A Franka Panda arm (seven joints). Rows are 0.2 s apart.
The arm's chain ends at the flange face. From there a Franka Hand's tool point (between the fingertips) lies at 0.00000 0.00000 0.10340 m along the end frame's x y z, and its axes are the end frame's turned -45 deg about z.
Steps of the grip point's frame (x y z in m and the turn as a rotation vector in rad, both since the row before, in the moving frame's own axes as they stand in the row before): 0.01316, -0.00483, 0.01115, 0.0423, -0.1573, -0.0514; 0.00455, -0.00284, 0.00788, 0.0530, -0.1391, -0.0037; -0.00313, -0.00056, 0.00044, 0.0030, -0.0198, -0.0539; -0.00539, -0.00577, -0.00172, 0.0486, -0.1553, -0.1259; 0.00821, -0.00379, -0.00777, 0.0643, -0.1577, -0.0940
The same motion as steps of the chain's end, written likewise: 0.02020, -0.02146, 0.01252, -0.0813, -0.1411, -0.0514; 0.01519, -0.01152, 0.00902, -0.0609, -0.1358, -0.0037; -0.00098, 0.00054, 0.00046, -0.0119, -0.0161, -0.0539; 0.00642, -0.00895, -0.00036, -0.0754, -0.1442, -0.1259; 0.01893, -0.01603, -0.00628, -0.0660, -0.1570, -0.0940
